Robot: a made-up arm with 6 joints.
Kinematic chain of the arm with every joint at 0, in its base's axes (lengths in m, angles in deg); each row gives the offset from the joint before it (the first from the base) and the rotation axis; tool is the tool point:
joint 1: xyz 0 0 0.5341 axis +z
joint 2: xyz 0 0 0 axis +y
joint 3: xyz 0 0 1.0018 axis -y
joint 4: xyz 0 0 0 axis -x
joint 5: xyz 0.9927 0 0 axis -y
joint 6: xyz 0 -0.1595 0 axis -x
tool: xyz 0 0 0
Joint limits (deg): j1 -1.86..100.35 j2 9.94..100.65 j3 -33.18..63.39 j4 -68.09..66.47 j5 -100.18..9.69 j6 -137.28..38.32
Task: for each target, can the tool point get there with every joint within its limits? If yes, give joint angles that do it. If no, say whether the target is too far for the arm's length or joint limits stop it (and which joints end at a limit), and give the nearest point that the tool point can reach.
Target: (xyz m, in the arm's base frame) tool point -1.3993 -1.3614 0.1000
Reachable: no: joint limits stop it (at a limit: joint 1, joint 2, joint 3) | nearest point 0.2091 -0.1154 -0.2862 | short by 2.071 m
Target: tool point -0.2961 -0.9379 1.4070
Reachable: no: joint limits stop it (at a limit: joint 1, joint 2, joint 3) | nearest point 0.8514 -0.1756 0.7987 | short by 1.506 m
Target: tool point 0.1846 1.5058 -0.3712
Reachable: yes | joints 88.72 92.95 30.78 18.89 -45.97 -86.92
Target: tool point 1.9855 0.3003 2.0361
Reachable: no: too far | nearest point 1.5684 0.2372 1.7206 | short by 0.527 m
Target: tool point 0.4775 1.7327 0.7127
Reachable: yes | joints 77.37 58.54 46.11 -56.93 -36.99 -115.72
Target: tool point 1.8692 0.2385 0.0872
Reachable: yes | joints 11.12 88.56 54.72 37.52 -72.32 -18.11
